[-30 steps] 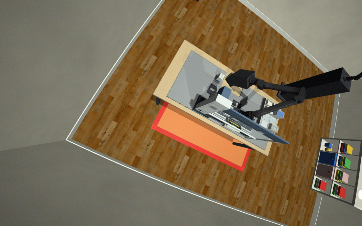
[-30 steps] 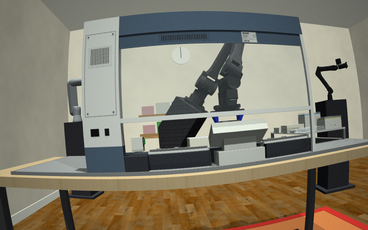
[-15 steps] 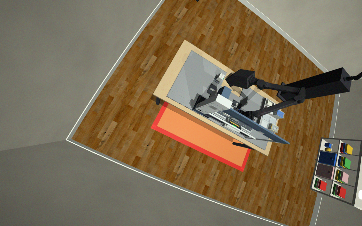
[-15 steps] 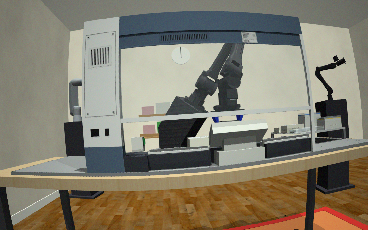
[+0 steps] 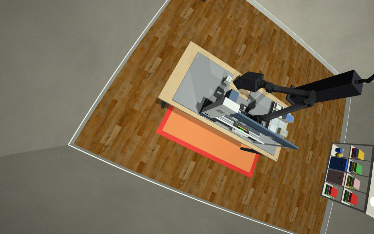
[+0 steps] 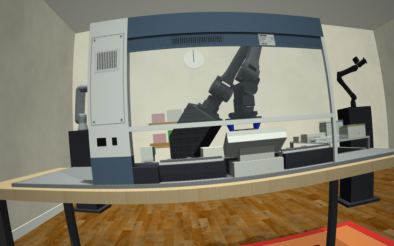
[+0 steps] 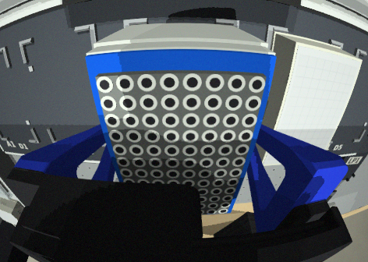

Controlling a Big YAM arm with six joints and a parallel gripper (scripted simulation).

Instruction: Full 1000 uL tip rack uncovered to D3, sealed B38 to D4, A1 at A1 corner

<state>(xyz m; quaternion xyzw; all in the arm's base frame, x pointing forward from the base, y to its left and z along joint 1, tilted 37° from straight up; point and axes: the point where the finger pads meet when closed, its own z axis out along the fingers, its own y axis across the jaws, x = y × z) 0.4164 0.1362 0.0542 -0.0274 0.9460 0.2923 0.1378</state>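
My gripper is now 10 mm to the left of the blue tip rack and 10 mm past it. The rest, counted from my hand: curved post (330 mm to the left, 140 mm ahead, 110 mm above); crossbar (190 mm ahead, 50 mm above, 20 mm to the right); clear front panel (200 mm above, 190 mm ahead, 20 mm to the right).
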